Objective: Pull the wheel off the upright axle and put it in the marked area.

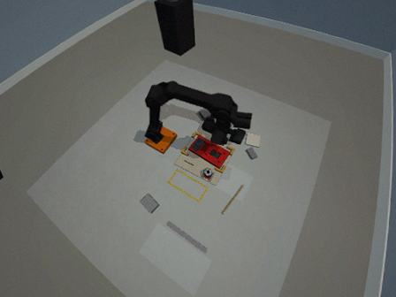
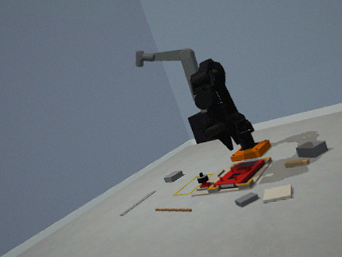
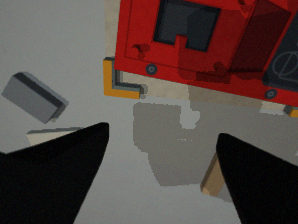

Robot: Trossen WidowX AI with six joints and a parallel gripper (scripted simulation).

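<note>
Now: the black wheel 160 mm to the right of my gripper tip, 90 mm below it and 30 mm ahead of it. The rest, counted from my gripper tip: wooden block: 130 mm to the left, 120 mm below, 120 mm behind; wooden rod: 200 mm ahead, 180 mm to the right, 120 mm below; beige tile: 160 mm to the left, 120 mm below, 110 mm ahead.
</note>
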